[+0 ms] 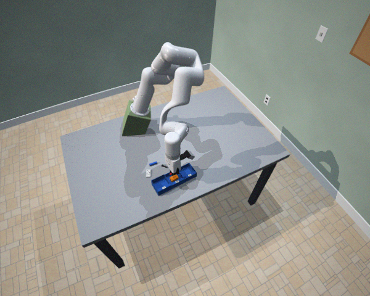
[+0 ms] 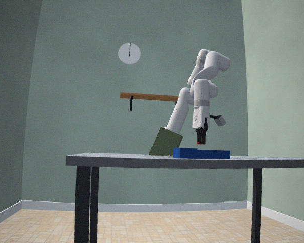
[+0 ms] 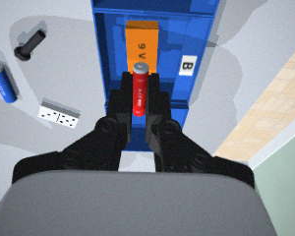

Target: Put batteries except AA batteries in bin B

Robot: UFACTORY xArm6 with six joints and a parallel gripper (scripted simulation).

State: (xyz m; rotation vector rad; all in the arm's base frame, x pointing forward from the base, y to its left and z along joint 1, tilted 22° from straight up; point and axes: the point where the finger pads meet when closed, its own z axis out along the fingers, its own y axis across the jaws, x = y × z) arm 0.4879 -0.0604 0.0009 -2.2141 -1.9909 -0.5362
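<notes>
Now: the bin 70 mm below my hand and 10 mm ahead of it. Round my hand: red battery (20 mm below); orange 9 V battery (70 mm below, 10 mm to the right); black bolt (110 mm behind, 80 mm below).
</notes>
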